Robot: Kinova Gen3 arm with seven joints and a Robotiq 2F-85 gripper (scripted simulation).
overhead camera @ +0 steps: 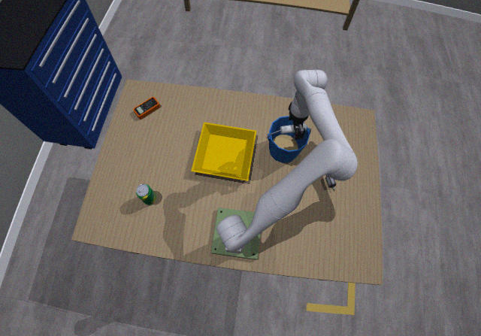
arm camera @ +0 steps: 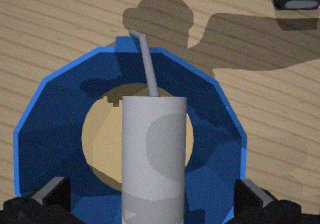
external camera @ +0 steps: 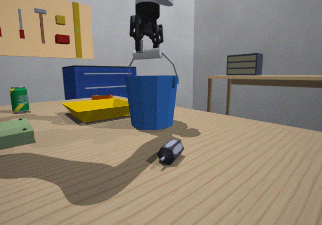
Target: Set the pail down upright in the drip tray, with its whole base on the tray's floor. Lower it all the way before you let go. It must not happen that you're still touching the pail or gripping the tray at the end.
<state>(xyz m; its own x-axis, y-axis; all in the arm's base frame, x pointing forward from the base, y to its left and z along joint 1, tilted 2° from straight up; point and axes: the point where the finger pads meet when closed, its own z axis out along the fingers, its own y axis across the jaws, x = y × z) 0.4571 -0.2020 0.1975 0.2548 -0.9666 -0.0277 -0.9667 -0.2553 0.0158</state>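
Right now my hand is 3 cm above the wire handle and 1 cm short of it. The rest, counted from my hand: blue pail 10 cm below, 1 cm ahead; yellow drip tray 29 cm to the left, 23 cm below, 4 cm behind.
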